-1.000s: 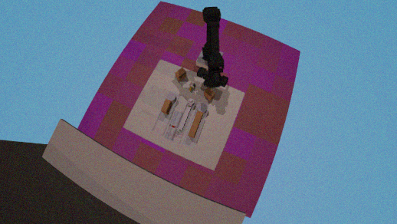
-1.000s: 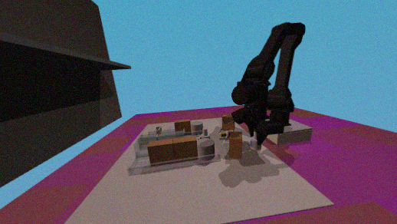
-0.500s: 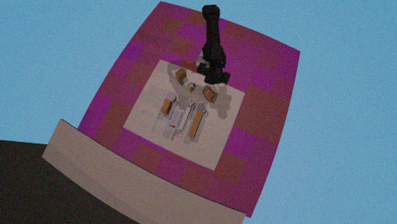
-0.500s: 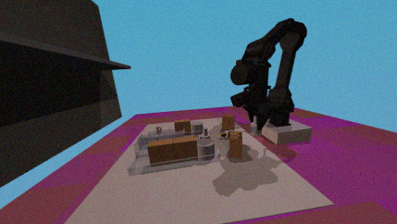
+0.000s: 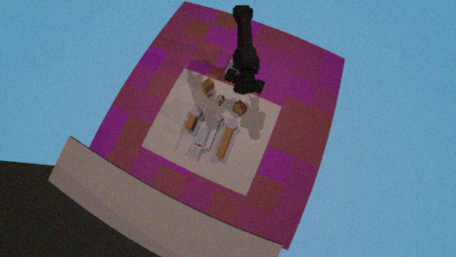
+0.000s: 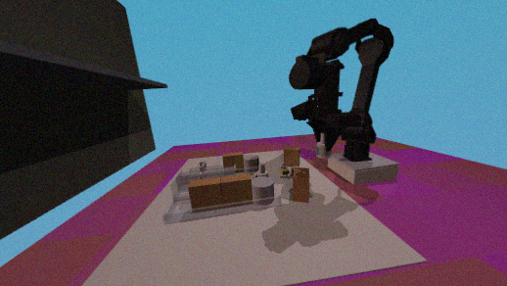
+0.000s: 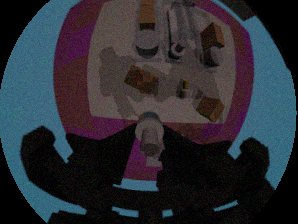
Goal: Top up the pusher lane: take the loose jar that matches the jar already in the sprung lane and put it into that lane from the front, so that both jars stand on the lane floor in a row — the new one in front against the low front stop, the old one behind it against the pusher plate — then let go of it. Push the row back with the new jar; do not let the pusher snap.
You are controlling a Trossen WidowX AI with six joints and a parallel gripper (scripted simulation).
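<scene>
My gripper tip is now 320 mm short of the lane, 40 mm to the left of it and 100 mm above it. From my gripper tip the other things lie so: wall: 790 mm ahead, 10 mm to the left, 280 mm above.
</scene>
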